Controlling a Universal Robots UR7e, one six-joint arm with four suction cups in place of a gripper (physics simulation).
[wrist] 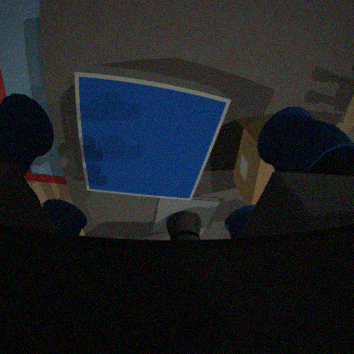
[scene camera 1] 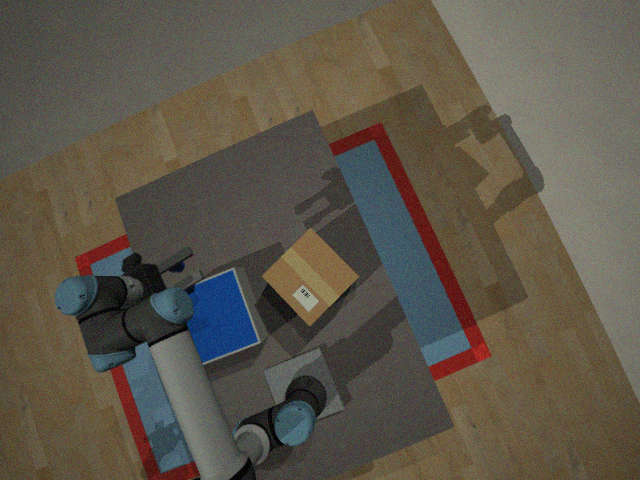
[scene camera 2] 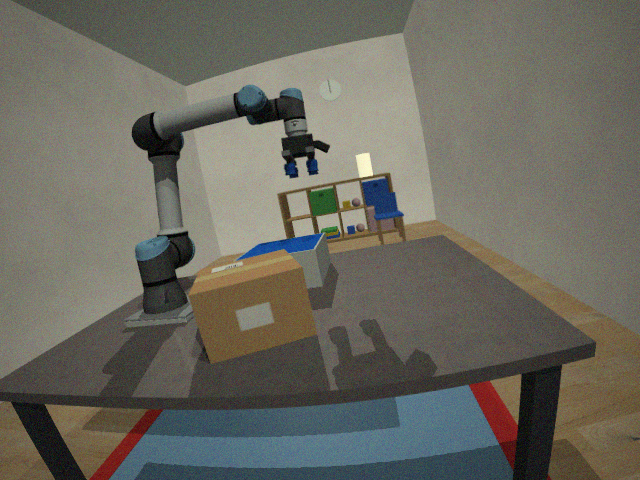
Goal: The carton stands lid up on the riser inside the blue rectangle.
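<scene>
A brown carton (scene camera 1: 310, 266) (scene camera 2: 253, 335) (wrist: 250, 187) stands on the table beside the riser, turned at an angle to it. Its taped, labelled top faces up. The grey-white riser (scene camera 1: 253, 307) (scene camera 2: 314, 268) has a blue rectangle (scene camera 1: 222, 315) (scene camera 2: 289, 242) (wrist: 150, 135) with a pale border on its top; the carton is apart from it. My gripper (scene camera 1: 185, 268) (scene camera 2: 301, 168) (wrist: 155, 175) is open, its blue suction cups pointing down, empty, high above the table. In scene camera 1 the arm hides part of the riser, and in the wrist view a cup hides part of the carton.
The arm's base plate (scene camera 1: 279, 374) (scene camera 2: 142, 321) stands on the dark table (scene camera 1: 222, 191) (scene camera 2: 439, 289) near the carton and riser. A red-bordered blue floor mat (scene camera 1: 408, 248) (scene camera 2: 439, 423) lies below. A shelf unit (scene camera 2: 283, 217) and a blue chair (scene camera 2: 386, 204) stand far behind.
</scene>
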